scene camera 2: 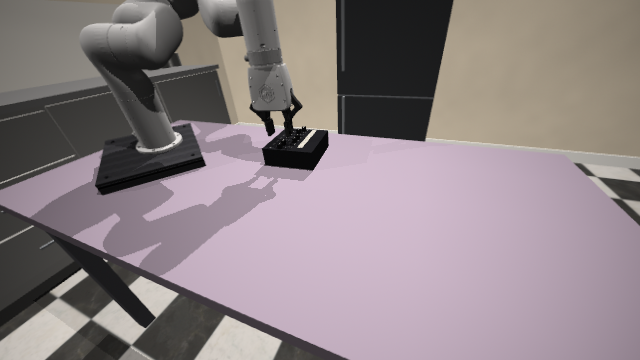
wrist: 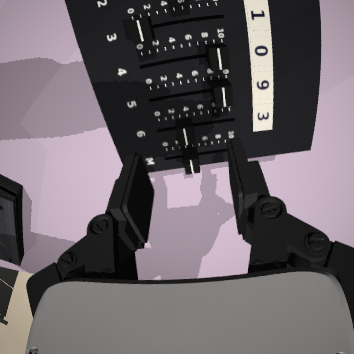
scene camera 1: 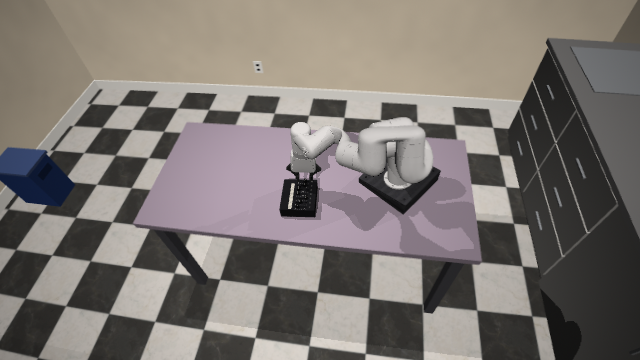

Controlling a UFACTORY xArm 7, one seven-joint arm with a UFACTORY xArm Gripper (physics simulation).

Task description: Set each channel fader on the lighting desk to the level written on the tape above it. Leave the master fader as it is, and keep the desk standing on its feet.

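Places are measured from the arm's base along level axes (x ahead, y left, z up), in centimetres.
Pixels of known places: gripper, fingertip midpoint: [scene camera 2: 280, 134] [wrist: 186, 166] [scene camera 1: 304, 179]; arm's base at its link origin: [scene camera 2: 160, 143] [scene camera 1: 398, 178].
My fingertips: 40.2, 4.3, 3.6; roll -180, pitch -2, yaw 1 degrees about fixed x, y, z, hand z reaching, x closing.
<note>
Ahead of a thing's pixels: the offset from my fingertips to its top centre, as dx, dy, dz. "spot": to the spot under its first point. Level surfaces: height alone.
The black lighting desk @[+2.3, +5.3, -1.9] [scene camera 1: 298, 213] [scene camera 2: 290, 159] [wrist: 295, 80] stands flat on the table. Its tape @[spot: +5.2, +6.6, -3.1] [scene camera 1: 291, 196] [scene camera 2: 307, 139] [wrist: 262, 67] shows 1, 0, 9, 3 for channels 3 to 6 in the wrist view. Fader 3 @[-1.0, +7.3, -1.9] [wrist: 140, 30] is near 0, fader 4 @[+2.6, +5.1, -1.9] [wrist: 218, 59] near 10, fader 5 @[+2.6, +2.9, -1.9] [wrist: 223, 96] around 9, fader 6 @[+0.1, +0.7, -1.9] [wrist: 186, 134] around 3 to 4. The master fader @[+0.1, -1.7, -1.9] [wrist: 191, 163] is around mid-low. Channels 1 and 2 are cut off. My gripper [scene camera 1: 304, 177] [scene camera 2: 279, 133] [wrist: 186, 166] is partly open and empty, its tips spread either side of faders 6 and master at the desk's M end.
The purple table @[dz -8.8] [scene camera 1: 215, 175] [scene camera 2: 425, 225] carries the desk and the arm's black base plate [scene camera 1: 404, 206] [scene camera 2: 150, 175]. Dark cabinets [scene camera 1: 560, 165] stand beyond the table at the right in scene camera 1. A blue bin [scene camera 1: 37, 175] is at the left.
</note>
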